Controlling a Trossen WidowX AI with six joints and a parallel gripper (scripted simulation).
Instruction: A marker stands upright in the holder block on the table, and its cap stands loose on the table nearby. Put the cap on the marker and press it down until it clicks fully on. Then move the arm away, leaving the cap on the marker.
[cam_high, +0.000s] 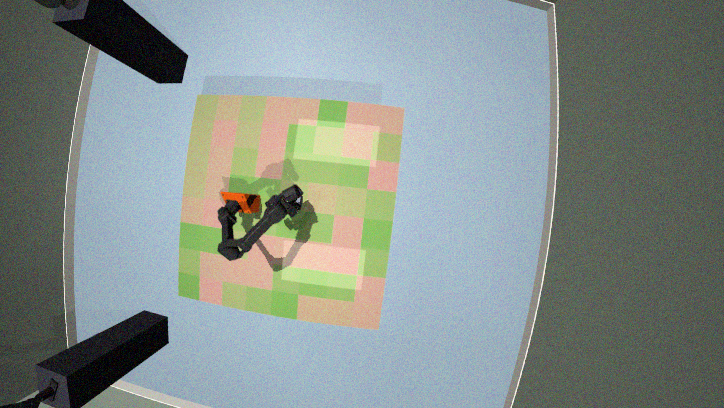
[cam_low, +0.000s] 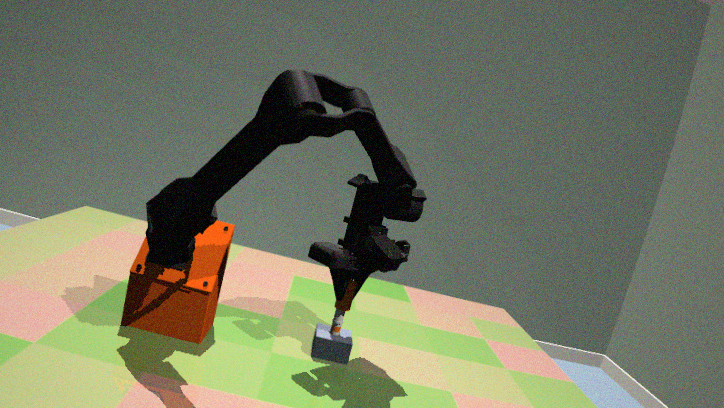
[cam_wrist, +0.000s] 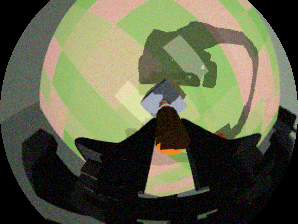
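Now: the holder block 90 mm below my gripper tip. Also, from my gripper tip: marker cap (10 mm above).
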